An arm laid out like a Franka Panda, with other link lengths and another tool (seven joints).
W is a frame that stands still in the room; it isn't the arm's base.
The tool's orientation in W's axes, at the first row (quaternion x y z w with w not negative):
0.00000 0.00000 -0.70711 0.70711
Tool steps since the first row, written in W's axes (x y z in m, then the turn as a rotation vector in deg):
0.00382 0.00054 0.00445 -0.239 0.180 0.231
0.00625 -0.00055 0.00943 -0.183 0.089 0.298
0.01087 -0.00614 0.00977 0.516 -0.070 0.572
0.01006 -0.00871 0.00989 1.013 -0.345 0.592
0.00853 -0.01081 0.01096 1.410 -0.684 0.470
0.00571 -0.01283 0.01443 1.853 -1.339 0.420
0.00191 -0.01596 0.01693 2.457 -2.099 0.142
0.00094 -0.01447 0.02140 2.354 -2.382 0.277
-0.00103 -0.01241 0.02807 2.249 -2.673 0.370
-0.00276 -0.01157 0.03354 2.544 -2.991 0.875
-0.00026 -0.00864 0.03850 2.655 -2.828 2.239
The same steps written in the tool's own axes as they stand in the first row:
-0.00054 0.00382 0.00445 -0.180 -0.239 0.231
0.00055 0.00625 0.00943 -0.089 -0.183 0.298
0.00614 0.01087 0.00977 0.070 0.516 0.572
0.00871 0.01006 0.00989 0.345 1.013 0.592
0.01081 0.00853 0.01096 0.684 1.410 0.470
0.01283 0.00571 0.01443 1.339 1.853 0.420
0.01596 0.00191 0.01693 2.099 2.457 0.142
0.01447 0.00094 0.02140 2.382 2.354 0.277
0.01241 -0.00103 0.02807 2.673 2.249 0.370
0.01157 -0.00276 0.03354 2.991 2.544 0.875
0.00864 -0.00026 0.03850 2.828 2.655 2.239

